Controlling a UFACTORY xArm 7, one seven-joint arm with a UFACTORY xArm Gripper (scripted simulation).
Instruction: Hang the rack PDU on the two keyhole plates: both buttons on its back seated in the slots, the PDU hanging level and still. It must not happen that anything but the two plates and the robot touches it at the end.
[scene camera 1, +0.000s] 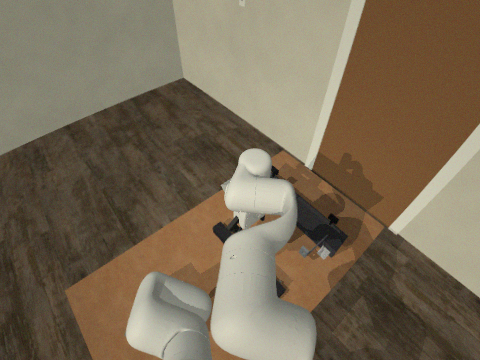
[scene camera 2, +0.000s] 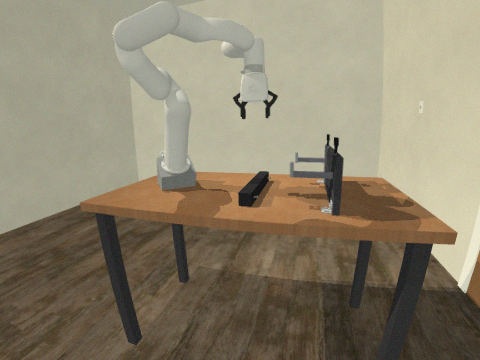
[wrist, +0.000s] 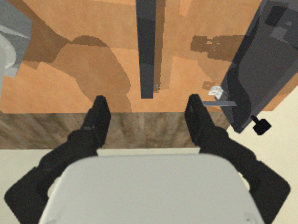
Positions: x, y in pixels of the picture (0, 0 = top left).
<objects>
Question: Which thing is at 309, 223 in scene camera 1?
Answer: A backboard.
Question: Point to my gripper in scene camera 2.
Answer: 255, 118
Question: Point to my gripper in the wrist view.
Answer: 147, 105
</objects>
